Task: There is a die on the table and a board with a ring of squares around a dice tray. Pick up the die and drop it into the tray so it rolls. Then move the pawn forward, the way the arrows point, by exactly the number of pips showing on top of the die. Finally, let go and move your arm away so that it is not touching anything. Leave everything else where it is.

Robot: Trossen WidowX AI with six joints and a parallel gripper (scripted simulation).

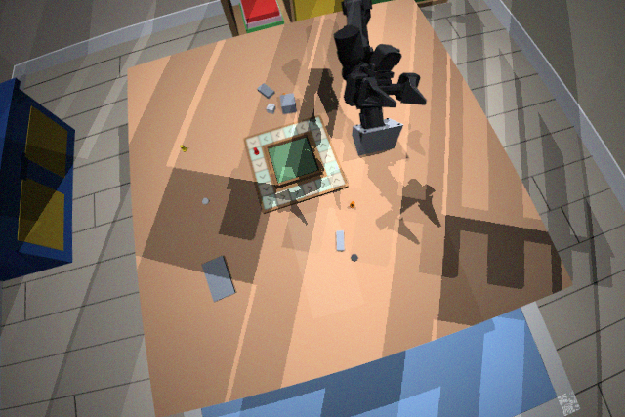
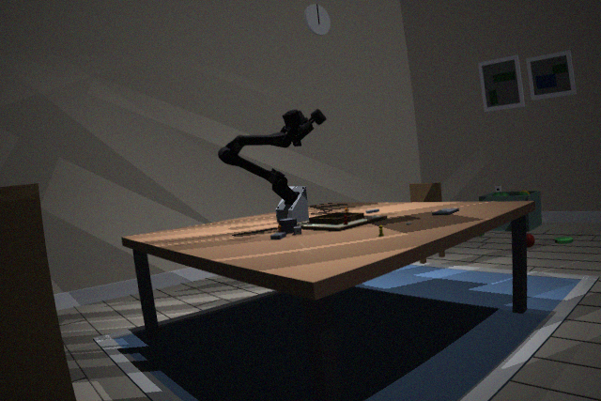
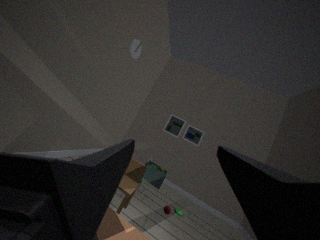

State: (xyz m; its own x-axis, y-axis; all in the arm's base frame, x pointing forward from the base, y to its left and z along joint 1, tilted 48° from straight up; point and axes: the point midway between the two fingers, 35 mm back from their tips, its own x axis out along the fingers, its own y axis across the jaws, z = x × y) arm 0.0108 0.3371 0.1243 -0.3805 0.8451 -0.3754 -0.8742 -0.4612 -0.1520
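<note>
My gripper tip is now 30 cm short of the white die, 36 cm to the left of it and 44 cm above it. Round my gripper tip: red pawn: 38 cm ahead, 19 cm to the right, 42 cm below; then dark disc: 13 cm ahead, 21 cm to the left, 45 cm below; then small grey block: 16 cm ahead, 15 cm to the left, 44 cm below.
</note>
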